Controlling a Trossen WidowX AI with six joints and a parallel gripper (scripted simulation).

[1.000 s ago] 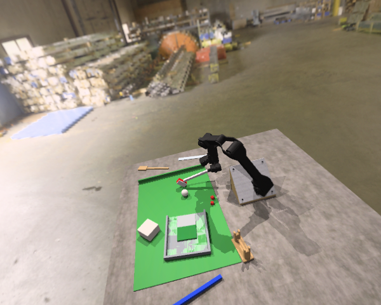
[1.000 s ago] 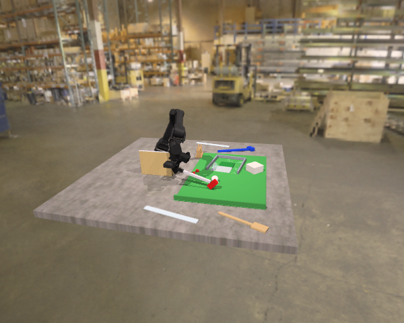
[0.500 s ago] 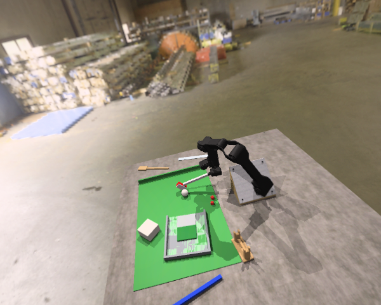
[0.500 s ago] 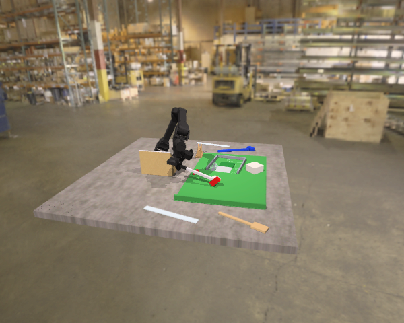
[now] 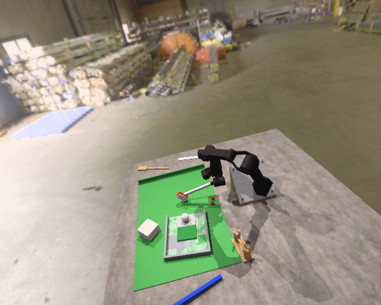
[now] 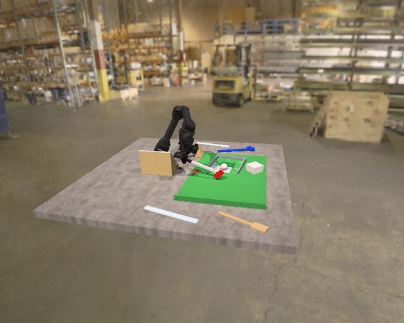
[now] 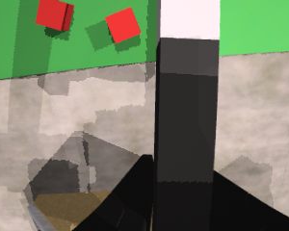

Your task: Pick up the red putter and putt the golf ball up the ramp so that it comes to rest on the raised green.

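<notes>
Now: the red putter 120 mm ahead of my gripper tip, 10 mm to the right of it and 10 mm below it. The rest, counted from my gripper tip: white golf ball: 240 mm ahead, 110 mm to the left, 60 mm below; wooden stand: 10 mm ahead, 360 mm to the left, 40 mm below; green mat: 270 mm ahead, 50 mm to the left, 80 mm below.
</notes>
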